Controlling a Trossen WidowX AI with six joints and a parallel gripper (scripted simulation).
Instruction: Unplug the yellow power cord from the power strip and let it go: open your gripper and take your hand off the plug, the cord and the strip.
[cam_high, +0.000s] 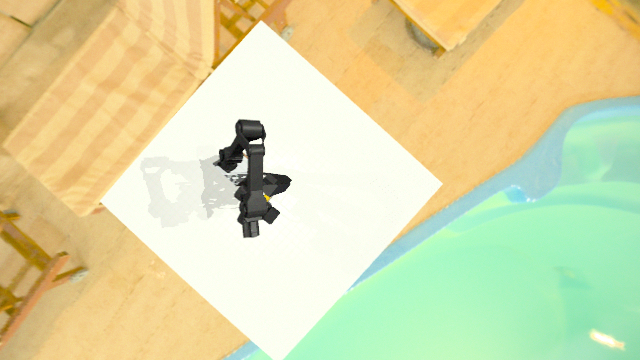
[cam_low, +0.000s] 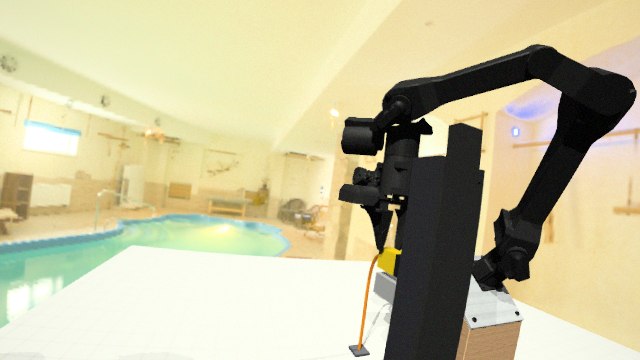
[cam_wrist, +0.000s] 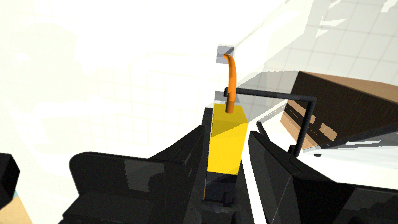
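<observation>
Now: gripper tip 3 cm to the right of the yellow plug. From my gripper tip the other things lie so: anchor: 21 cm below, 4 cm to the right.
</observation>
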